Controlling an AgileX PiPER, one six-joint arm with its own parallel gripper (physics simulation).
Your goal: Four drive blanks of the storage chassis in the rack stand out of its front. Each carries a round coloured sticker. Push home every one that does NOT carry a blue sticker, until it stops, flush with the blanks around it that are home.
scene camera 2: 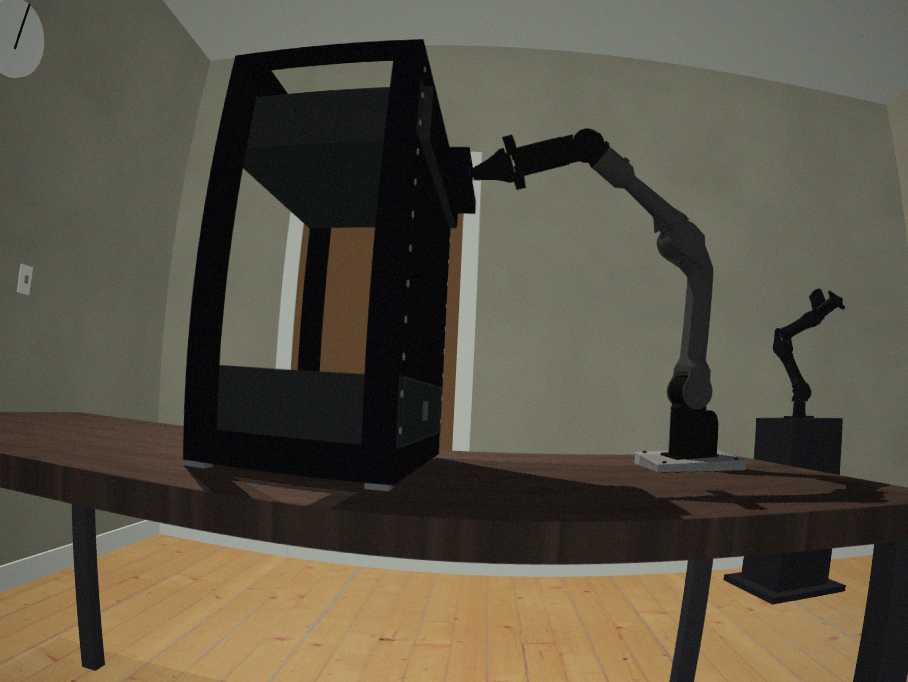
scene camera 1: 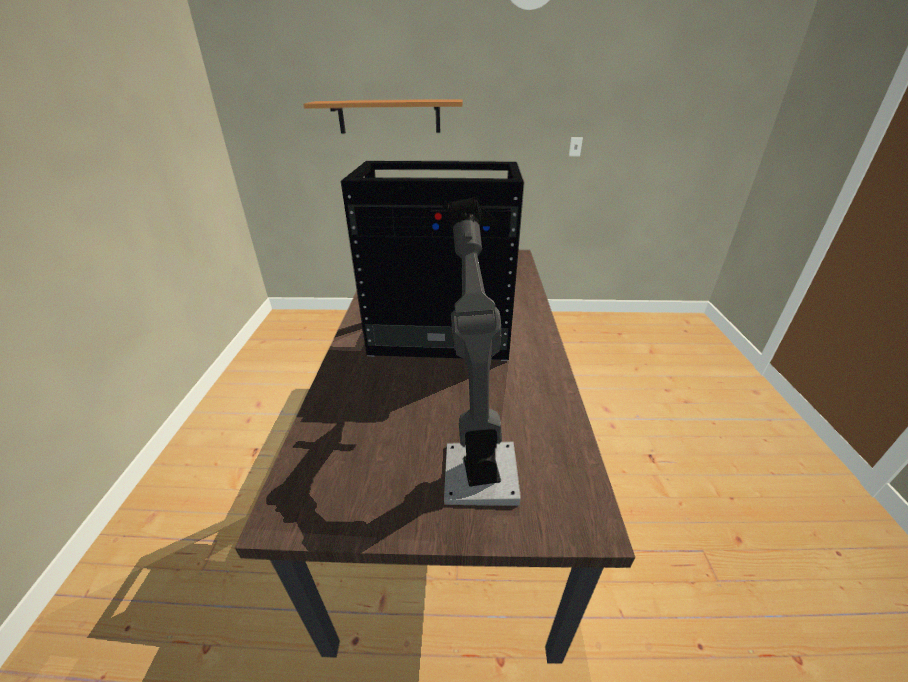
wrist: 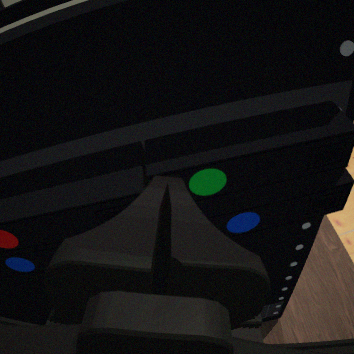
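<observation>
In the wrist view, the upper right blank with a green sticker (wrist: pixel 207 182) stands less far out than the upper left blank with a red sticker (wrist: pixel 7 239) (scene camera 1: pixel 438 216) and the blank below it with a blue sticker (wrist: pixel 243 222) (scene camera 1: pixel 485 227). A second blue sticker (wrist: pixel 20 264) (scene camera 1: pixel 435 226) is on the lower left blank, below the red one. My gripper (wrist: pixel 165 194) (scene camera 2: pixel 474 173) is shut and empty. Its tips are at the green-stickered blank's face, left of the sticker; contact is hard to tell. The arm hides the green sticker in scene camera 1.
The black rack (scene camera 1: pixel 352 256) (scene camera 2: pixel 381 293) stands on the dark wooden table (scene camera 1: pixel 543 411) (scene camera 2: pixel 550 539). A grey unit (scene camera 1: pixel 396 335) (scene camera 2: pixel 418 418) sits low in it. The arm's base plate (scene camera 1: pixel 480 496) (scene camera 2: pixel 689 462) stands in front. A second arm stands on a dark pedestal (scene camera 2: pixel 796 447) behind.
</observation>
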